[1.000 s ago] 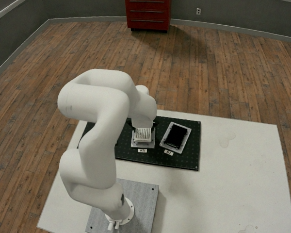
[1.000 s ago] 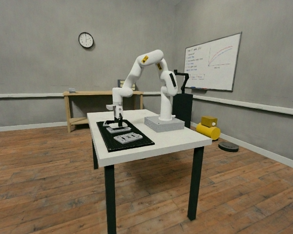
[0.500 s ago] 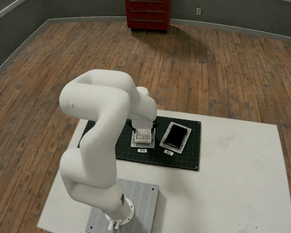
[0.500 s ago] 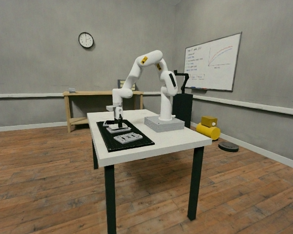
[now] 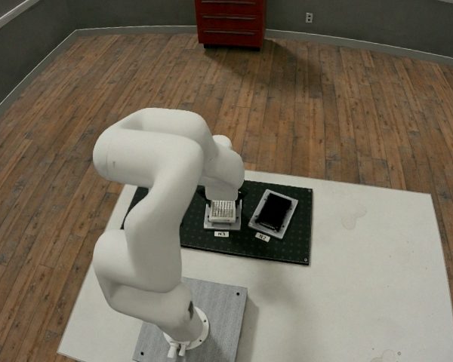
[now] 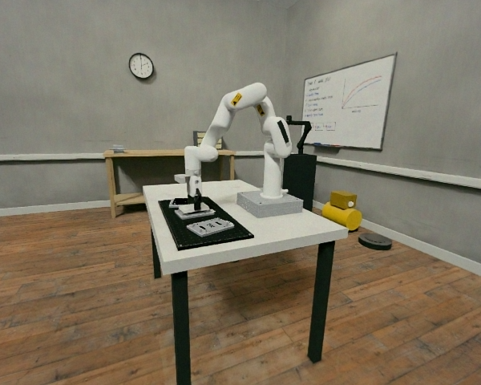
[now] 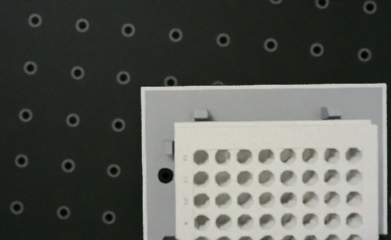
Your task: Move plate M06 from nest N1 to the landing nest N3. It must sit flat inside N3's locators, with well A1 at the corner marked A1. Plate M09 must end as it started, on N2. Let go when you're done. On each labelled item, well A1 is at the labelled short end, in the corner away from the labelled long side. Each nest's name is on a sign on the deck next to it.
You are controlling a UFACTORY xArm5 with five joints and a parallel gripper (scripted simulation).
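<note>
My gripper is now 4 cm above the nest N3. From my hand the other things lie so: nest N1: 21 cm to the left, 4 cm below, 2 cm behind; then white plate M06: 1 cm below; then black plate M09: 17 cm to the right, 2 cm below, 1 cm ahead.
</note>
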